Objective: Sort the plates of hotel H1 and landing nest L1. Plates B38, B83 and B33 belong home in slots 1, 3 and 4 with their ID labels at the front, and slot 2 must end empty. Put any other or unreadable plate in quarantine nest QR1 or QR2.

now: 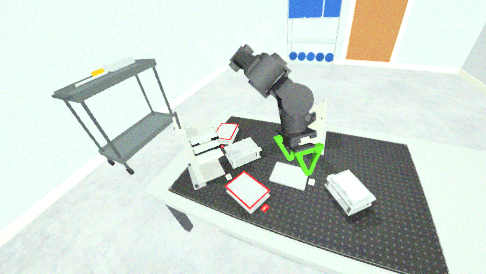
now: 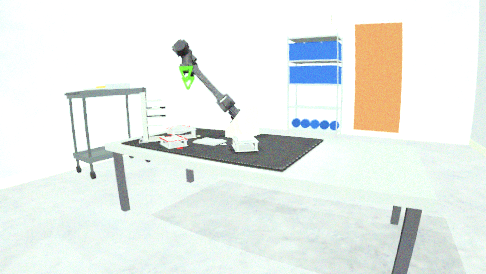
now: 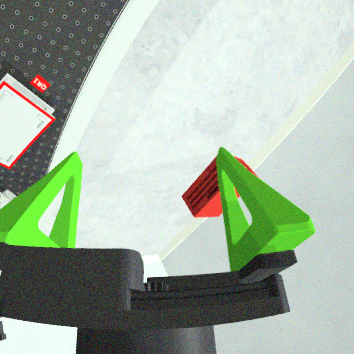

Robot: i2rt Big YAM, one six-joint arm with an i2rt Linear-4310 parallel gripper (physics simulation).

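Where they show: gripper, between the fingertips: (image 1: pixel 298 166) (image 2: pixel 187 85) (image 3: pixel 147 154); arm's base, origin of its link: (image 1: pixel 307 122) (image 2: pixel 239 118).
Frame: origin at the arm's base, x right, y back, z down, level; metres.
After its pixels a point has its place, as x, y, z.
Observation:
Hotel H1 (image 1: pixel 187 150) {0.463, -0.447, -0.107} (image 2: pixel 144 117) {0.457, -0.441, -0.041} stands at the mat's left end, its slots facing right; plates inside and their ID labels cannot be made out. A red-rimmed nest, QR1 (image 1: pixel 247 190) {0.218, -0.450, 0.078} (image 2: pixel 173 142) {0.237, -0.423, 0.108} (image 3: pixel 22 125) {0.208, -0.473, 0.078}, stands in front of it, with a red tag. Another red-rimmed nest (image 1: pixel 228 131) {0.465, -0.066, 0.078} stands behind the hotel. A flat white piece (image 1: pixel 289 176) {0.055, -0.310, 0.106} (image 2: pixel 210 142) {0.014, -0.354, 0.103} lies mid-mat beside a small tag too blurred to read. Landing nest L1 cannot be told by its label. My gripper (image 1: pixel 300 166) {0.021, -0.542, -0.224} (image 2: pixel 188 88) {0.021, -0.542, -0.224} (image 3: pixel 147 154) {0.021, -0.542, -0.224} is open and empty, high above the table.
A white raised nest (image 1: pixel 242 152) {0.308, -0.247, 0.059} stands right of the hotel. Another white raised nest (image 1: pixel 350 191) (image 2: pixel 245 145) stands on the right part of the black mat (image 1: pixel 395 220) {-0.377, -0.432, 0.118} (image 2: pixel 280 162) {-0.469, -0.550, 0.116}. A grey cart (image 1: pixel 115 91) (image 2: pixel 105 92) stands left of the table. A red object (image 3: pixel 200 197) shows beyond the right finger.

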